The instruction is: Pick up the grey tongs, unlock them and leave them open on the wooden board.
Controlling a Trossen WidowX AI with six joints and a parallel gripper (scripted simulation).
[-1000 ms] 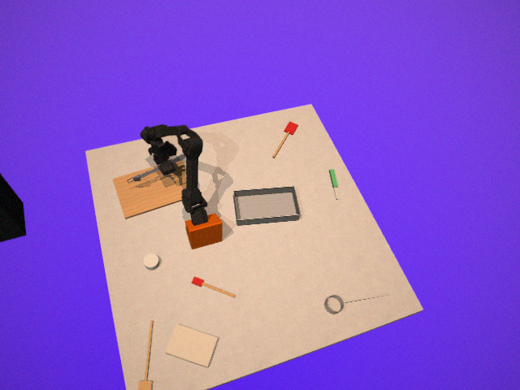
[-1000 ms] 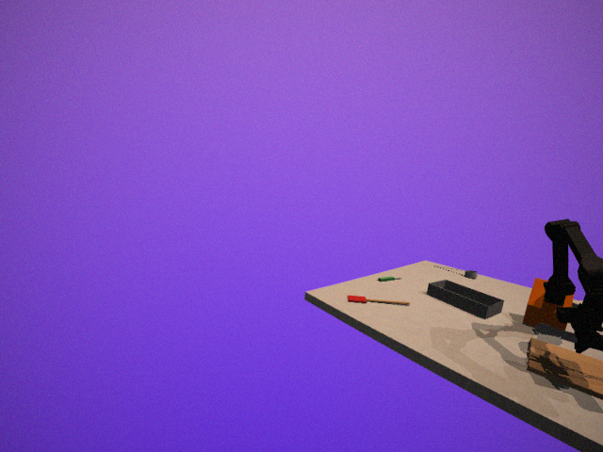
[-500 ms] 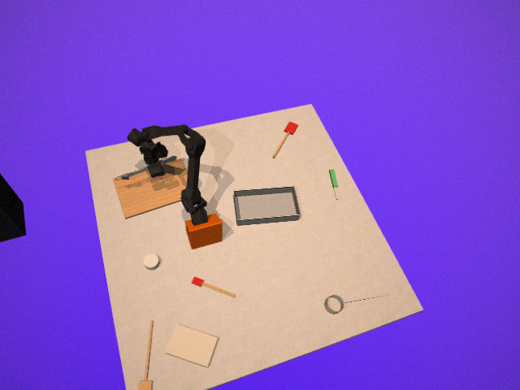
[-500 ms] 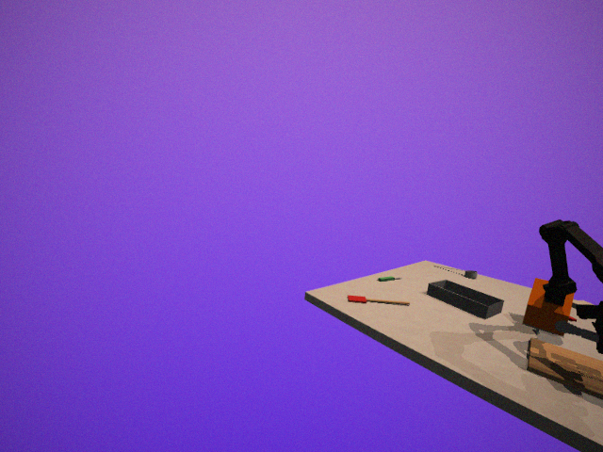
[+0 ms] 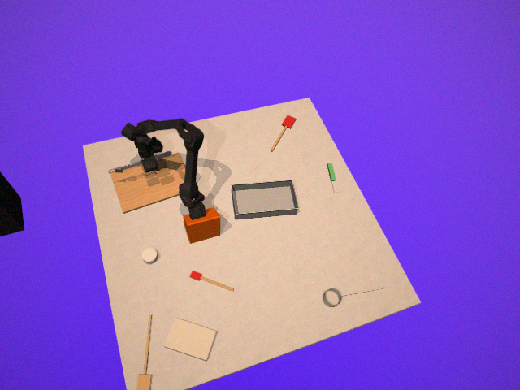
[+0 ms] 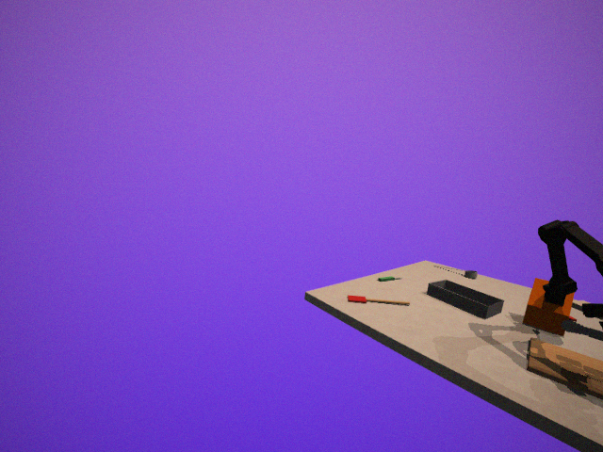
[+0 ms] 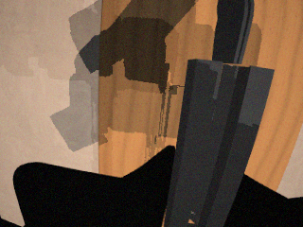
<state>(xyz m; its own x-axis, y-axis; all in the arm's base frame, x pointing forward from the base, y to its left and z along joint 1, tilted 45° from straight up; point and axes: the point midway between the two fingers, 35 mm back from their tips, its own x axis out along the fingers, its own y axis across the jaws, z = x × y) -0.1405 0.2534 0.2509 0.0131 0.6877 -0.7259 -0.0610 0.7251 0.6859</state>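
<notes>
My gripper tip is 3 cm to the left of the wooden board and 10 cm above it. From my gripper tip the other things lie so: grey roasting tin: 48 cm ahead, 31 cm to the right, 8 cm below; then red spatula: 76 cm ahead, 8 cm to the left, 10 cm below; then white disc: 11 cm behind, 42 cm to the right, 9 cm below.
</notes>
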